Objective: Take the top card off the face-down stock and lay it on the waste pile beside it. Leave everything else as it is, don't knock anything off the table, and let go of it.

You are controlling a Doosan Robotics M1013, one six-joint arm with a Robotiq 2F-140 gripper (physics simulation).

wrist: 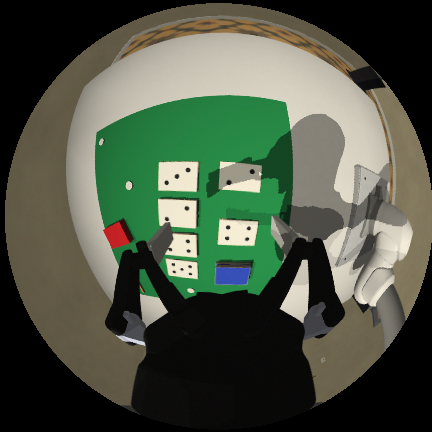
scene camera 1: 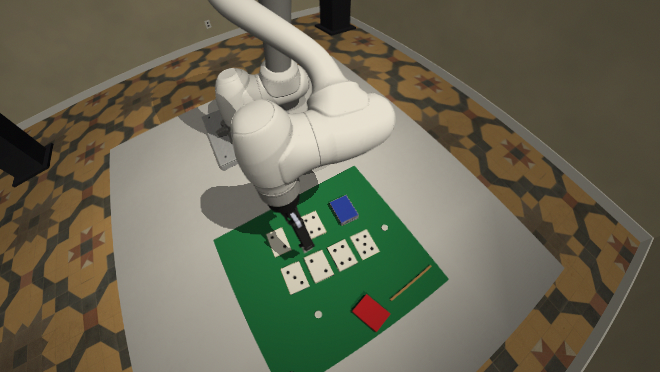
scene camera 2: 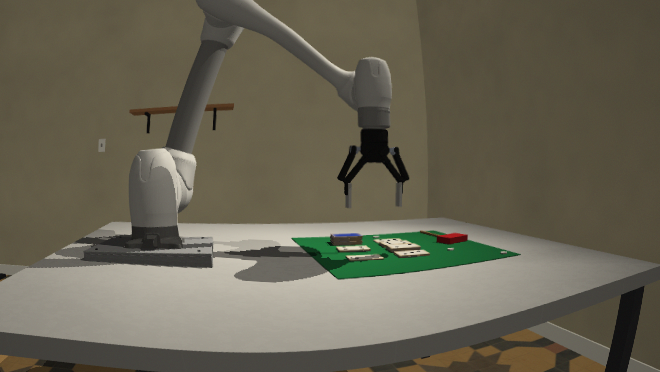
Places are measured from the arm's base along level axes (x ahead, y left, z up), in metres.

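Pixels of known places: gripper, fingertip midpoint: (wrist: 220, 227) (scene camera 2: 374, 207); arm's base at its link origin: (wrist: 371, 213) (scene camera 2: 155, 244).
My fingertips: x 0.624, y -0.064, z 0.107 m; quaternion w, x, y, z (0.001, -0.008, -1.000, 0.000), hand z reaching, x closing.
Observation:
Ahead of a thing's pixels: the offset from my fingertips to its top centre. Level surfaces: height alone.
The face-down stock @(dx -0.015, dy +0.187, dz -0.102 m) (scene camera 1: 343, 209) (scene camera 2: 346, 239) (wrist: 233, 275) is a thick stack with a blue top at the back of the green mat. Beside it lies a face-up four-dot card @(dx -0.034, dy +0.070, dz -0.122 m) (scene camera 1: 315, 225) (scene camera 2: 353, 248) (wrist: 238, 232), the pile next to the stock. A two-dot card @(dx -0.047, dy -0.058, dz -0.125 m) (scene camera 1: 278, 242) (scene camera 2: 365, 258) (wrist: 240, 176) lies on that card's other side, partly in shadow. My gripper (scene camera 1: 306, 246) (scene camera 2: 373, 206) (wrist: 220, 227) is open and empty, pointing down high above the mat. In the wrist view the four-dot card shows between the fingers and the stock shows nearer the gripper's body.
Several face-up cards, one with three dots @(dx +0.087, dy -0.073, dz -0.122 m) (scene camera 1: 295, 277) (wrist: 178, 176), form a row. A red box @(dx +0.307, dy +0.055, dz -0.109 m) (scene camera 1: 371, 312) (scene camera 2: 452, 238) (wrist: 118, 234), a thin stick @(dx +0.312, dy +0.214, dz -0.122 m) (scene camera 1: 411, 282) and small white discs @(dx +0.221, dy -0.074, dz -0.124 m) (scene camera 1: 318, 314) (wrist: 129, 185) lie on the green mat @(dz -0.129 m) (scene camera 1: 250, 300) (scene camera 2: 345, 272) (wrist: 200, 120).

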